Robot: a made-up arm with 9 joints. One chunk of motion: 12 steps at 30 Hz.
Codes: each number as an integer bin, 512 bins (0 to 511) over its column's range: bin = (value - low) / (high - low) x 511, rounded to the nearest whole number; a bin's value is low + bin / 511 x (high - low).
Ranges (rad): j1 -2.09..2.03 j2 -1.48..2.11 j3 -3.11..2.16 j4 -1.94..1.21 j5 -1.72..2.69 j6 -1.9..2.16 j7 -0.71..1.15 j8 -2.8..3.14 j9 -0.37..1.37
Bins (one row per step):
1: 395 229 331 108 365 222 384 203 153
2: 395 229 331 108 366 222 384 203 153
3: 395 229 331 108 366 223 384 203 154
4: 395 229 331 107 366 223 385 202 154
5: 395 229 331 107 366 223 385 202 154
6: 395 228 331 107 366 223 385 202 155
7: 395 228 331 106 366 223 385 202 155
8: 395 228 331 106 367 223 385 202 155
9: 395 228 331 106 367 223 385 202 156
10: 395 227 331 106 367 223 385 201 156
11: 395 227 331 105 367 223 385 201 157
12: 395 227 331 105 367 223 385 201 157
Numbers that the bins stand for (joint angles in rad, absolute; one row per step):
1: 1.0947 0.1288 0.3036 -1.2742 1.4300 -0.1362 0.6877 -0.4403 0.1510
2: 1.0947 0.1288 0.3036 -1.2742 1.4386 -0.1362 0.6877 -0.4403 0.1510
3: 1.0947 0.1288 0.3036 -1.2742 1.4386 -0.1282 0.6877 -0.4403 0.1544
4: 1.0947 0.1288 0.3036 -1.2804 1.4386 -0.1282 0.6914 -0.4519 0.1544
5: 1.0947 0.1288 0.3036 -1.2804 1.4386 -0.1282 0.6914 -0.4519 0.1544
6: 1.0947 0.1218 0.3036 -1.2804 1.4386 -0.1282 0.6914 -0.4519 0.1578
7: 1.0947 0.1218 0.3036 -1.2866 1.4386 -0.1282 0.6914 -0.4519 0.1578
8: 1.0947 0.1218 0.3036 -1.2866 1.4473 -0.1282 0.6914 -0.4519 0.1578
9: 1.0947 0.1218 0.3036 -1.2866 1.4473 -0.1282 0.6914 -0.4519 0.1612
10: 1.0947 0.1148 0.3036 -1.2866 1.4473 -0.1282 0.6914 -0.4635 0.1612
11: 1.0947 0.1148 0.3036 -1.2927 1.4473 -0.1282 0.6914 -0.4635 0.1646
12: 1.0947 0.1148 0.3036 -1.2927 1.4473 -0.1282 0.6914 -0.4635 0.1646

